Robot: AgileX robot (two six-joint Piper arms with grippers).
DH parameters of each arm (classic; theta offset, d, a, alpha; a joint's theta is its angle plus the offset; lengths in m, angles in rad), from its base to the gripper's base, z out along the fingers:
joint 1: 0 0.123 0 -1.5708
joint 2: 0.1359 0 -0.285 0
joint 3: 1.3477 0 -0.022 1.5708
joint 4: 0 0.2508 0 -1.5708
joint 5: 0 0 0.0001 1.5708
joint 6: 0 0.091 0 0
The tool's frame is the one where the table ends.
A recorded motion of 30 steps. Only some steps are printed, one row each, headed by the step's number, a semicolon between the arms.
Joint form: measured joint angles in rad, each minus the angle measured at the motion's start. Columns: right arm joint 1, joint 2, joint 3, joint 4, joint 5, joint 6; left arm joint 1, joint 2, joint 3, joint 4, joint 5, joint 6.
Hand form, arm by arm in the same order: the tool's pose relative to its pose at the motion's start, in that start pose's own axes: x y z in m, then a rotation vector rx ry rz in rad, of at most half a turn. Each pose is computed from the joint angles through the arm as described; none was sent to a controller.
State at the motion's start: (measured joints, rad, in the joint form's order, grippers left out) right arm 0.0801 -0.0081 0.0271 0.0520 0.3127 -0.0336; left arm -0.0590 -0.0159 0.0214 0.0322 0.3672 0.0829
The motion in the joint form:
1: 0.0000 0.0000 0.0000 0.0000 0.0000 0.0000; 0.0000 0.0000 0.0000 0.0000 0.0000 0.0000
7: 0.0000 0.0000 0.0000 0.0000 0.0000 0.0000; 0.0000 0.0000 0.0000 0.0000 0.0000 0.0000
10: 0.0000 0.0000 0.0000 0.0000 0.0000 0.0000; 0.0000 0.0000 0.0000 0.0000 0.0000 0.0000
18: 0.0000 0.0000 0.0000 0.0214 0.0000 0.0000; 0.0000 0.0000 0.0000 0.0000 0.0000 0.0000
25: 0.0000 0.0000 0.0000 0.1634 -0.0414 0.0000; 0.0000 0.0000 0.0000 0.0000 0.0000 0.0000
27: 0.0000 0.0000 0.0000 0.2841 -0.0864 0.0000; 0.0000 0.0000 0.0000 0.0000 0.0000 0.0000
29: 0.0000 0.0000 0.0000 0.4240 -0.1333 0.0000; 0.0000 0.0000 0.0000 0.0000 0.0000 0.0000
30: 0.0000 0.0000 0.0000 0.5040 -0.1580 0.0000; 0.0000 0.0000 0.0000 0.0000 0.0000 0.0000
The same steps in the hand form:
1: 0.0000 0.0000 0.0000 0.0000 0.0000 0.0000; 0.0000 0.0000 0.0000 0.0000 0.0000 0.0000
7: 0.0000 0.0000 0.0000 0.0000 0.0000 0.0000; 0.0000 0.0000 0.0000 0.0000 0.0000 0.0000
10: 0.0000 0.0000 0.0000 0.0000 0.0000 0.0000; 0.0000 0.0000 0.0000 0.0000 0.0000 0.0000
18: 0.0000 0.0006 0.0000 -0.0066 -0.0002 0.0204; 0.0000 0.0000 0.0000 0.0000 0.0000 0.0000
25: -0.0042 0.0038 -0.0002 -0.0456 -0.0429 0.1565; 0.0000 0.0000 0.0000 0.0000 0.0000 0.0000
27: -0.0088 0.0055 -0.0006 -0.0727 -0.0883 0.2739; 0.0000 0.0000 0.0000 0.0000 0.0000 0.0000
29: -0.0137 0.0063 -0.0012 -0.0989 -0.1347 0.4115; 0.0000 0.0000 0.0000 0.0000 0.0000 0.0000
30: -0.0162 0.0063 -0.0017 -0.1116 -0.1585 0.4908; 0.0000 0.0000 0.0000 0.0000 0.0000 0.0000

